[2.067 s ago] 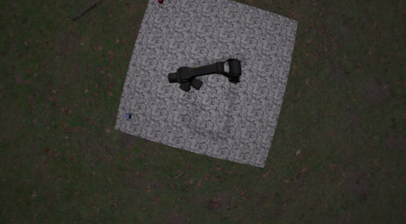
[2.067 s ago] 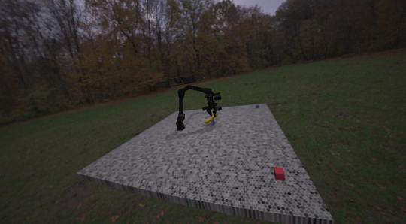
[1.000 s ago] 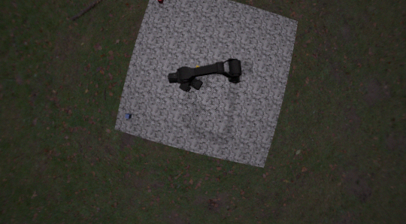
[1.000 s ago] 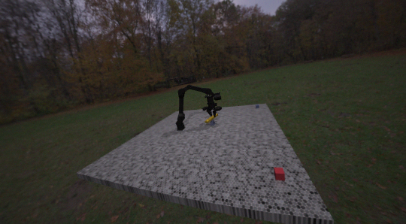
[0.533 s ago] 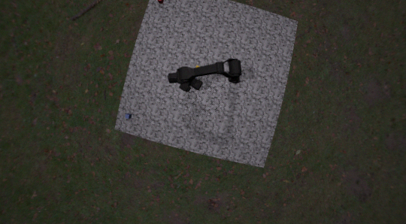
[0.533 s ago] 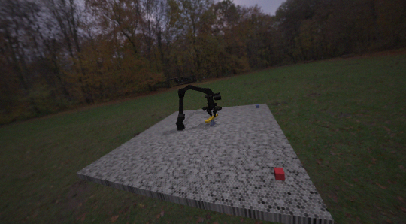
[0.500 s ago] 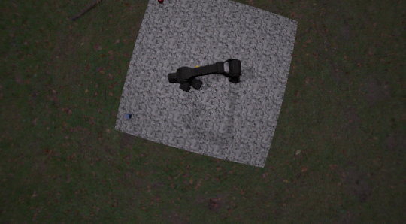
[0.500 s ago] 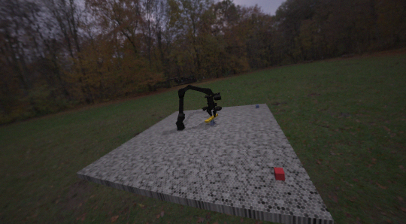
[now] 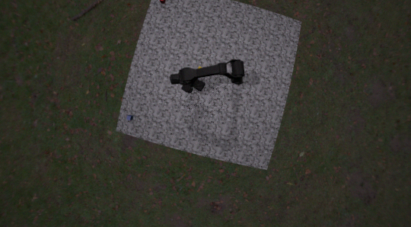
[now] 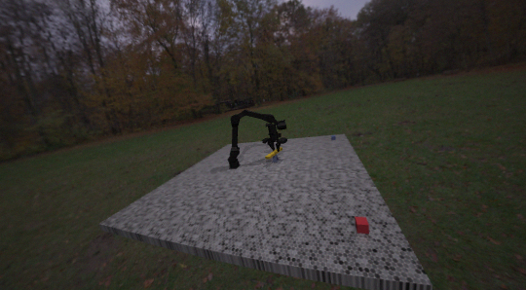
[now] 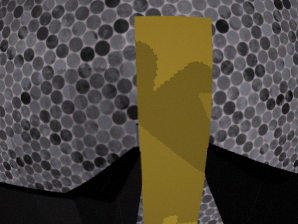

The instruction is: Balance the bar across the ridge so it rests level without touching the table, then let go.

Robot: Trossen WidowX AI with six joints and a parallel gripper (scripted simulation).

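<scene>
The yellow bar lies 10 mm behind my gripper tip and 30 mm to the right of it. From my gripper tip the other things lie so: red cube (430 mm ahead, 610 mm to the right, 50 mm below); blue cube (430 mm ahead, 390 mm to the left, 50 mm below).
</scene>
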